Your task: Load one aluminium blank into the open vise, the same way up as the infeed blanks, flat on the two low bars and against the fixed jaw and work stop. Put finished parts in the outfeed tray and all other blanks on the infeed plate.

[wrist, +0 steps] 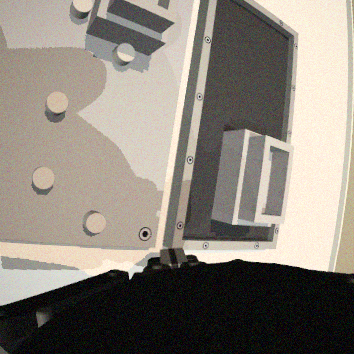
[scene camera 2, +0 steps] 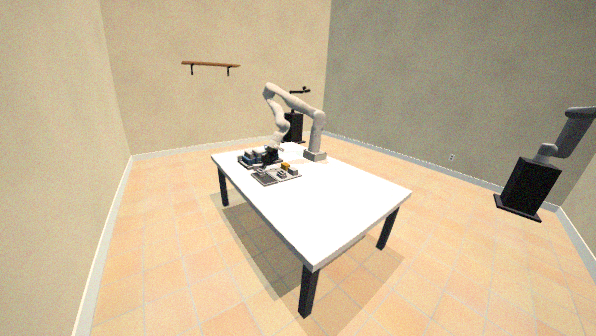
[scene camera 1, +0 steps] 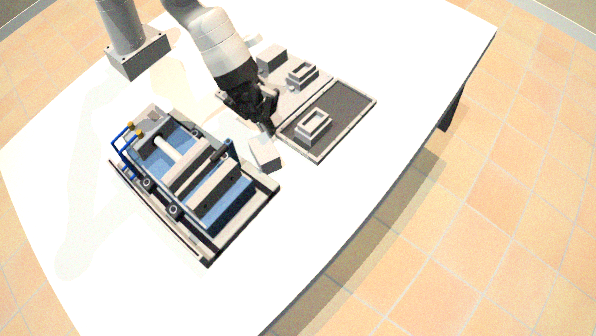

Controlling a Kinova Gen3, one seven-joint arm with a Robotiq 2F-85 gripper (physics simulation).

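My gripper is shut with nothing between the fingers. Its tips stand low by the near corner of the infeed plate. Just beyond them a plain grey aluminium blank lies loose on the table, between the vise and the trays. The vise is open and nothing lies between its jaws; its blue work stop stands at the side nearest the blank. A second plain blank and a pocketed part sit on the infeed plate. Another pocketed part sits in the dark outfeed tray.
An orange block shows on the infeed plate in the far scene view; the arm hides it in the close view. Locating pins stick up from the plate. The arm's base stands behind the vise. The white table ends to the right of the tray.
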